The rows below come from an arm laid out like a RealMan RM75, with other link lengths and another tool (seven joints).
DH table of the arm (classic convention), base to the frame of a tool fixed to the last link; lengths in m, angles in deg. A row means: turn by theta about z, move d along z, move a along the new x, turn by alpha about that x. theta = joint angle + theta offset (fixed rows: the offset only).
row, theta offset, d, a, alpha
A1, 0, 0.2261, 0, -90
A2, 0, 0, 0, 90
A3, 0, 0.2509, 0, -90
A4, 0, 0, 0, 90
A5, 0, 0.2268, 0, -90
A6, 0, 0, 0, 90
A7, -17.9, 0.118, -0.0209, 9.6
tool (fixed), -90, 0.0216, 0, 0
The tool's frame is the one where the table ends.
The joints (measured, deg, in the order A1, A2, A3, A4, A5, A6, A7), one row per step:
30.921 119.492 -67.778 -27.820 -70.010 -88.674 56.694
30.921 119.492 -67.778 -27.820 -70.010 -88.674 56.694
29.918 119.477 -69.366 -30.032 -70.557 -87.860 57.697
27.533 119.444 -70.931 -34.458 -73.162 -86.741 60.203
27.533 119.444 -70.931 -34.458 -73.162 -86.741 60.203
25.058 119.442 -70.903 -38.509 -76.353 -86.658 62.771
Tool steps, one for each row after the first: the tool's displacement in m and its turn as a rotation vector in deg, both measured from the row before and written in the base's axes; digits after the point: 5 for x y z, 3 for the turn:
0.00000 0.00000 0.00000 0.000 0.000 0.000
-0.00076 -0.00178 -0.00123 -0.595 -1.462 0.506
0.00250 -0.00483 -0.00040 -1.224 -3.046 0.272
0.00000 0.00000 0.00000 0.000 0.000 0.000
0.00509 -0.00571 0.00313 -0.925 -2.429 -0.212

